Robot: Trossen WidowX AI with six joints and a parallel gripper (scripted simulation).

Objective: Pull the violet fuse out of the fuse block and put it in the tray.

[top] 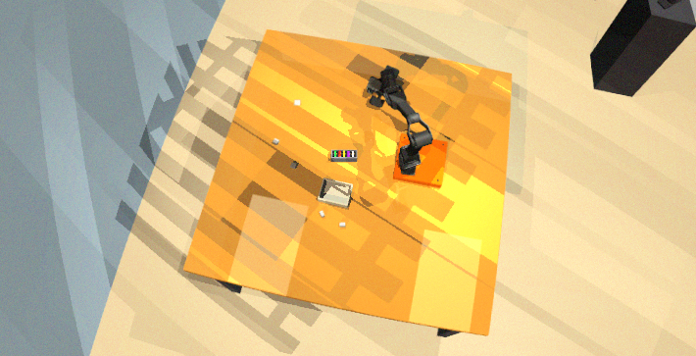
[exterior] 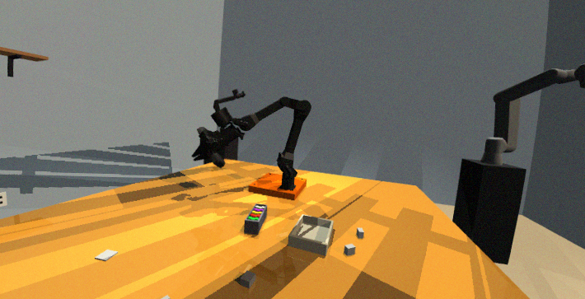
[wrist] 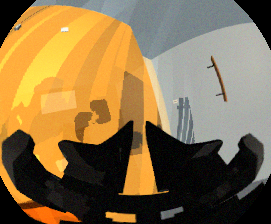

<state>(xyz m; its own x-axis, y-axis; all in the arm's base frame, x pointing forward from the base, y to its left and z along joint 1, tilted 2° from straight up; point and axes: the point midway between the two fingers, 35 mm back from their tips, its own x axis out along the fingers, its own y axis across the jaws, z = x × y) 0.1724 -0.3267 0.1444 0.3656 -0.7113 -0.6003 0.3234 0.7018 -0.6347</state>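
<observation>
Right now the violet fuse is 80 mm ahead of my gripper tip, 330 mm to the left of it and 120 mm below it. Also, from my gripper tip: tray (110 mm ahead, 510 mm to the left, 150 mm below); then flat grey piece (370 mm ahead, 90 mm to the left, 150 mm below).
</observation>
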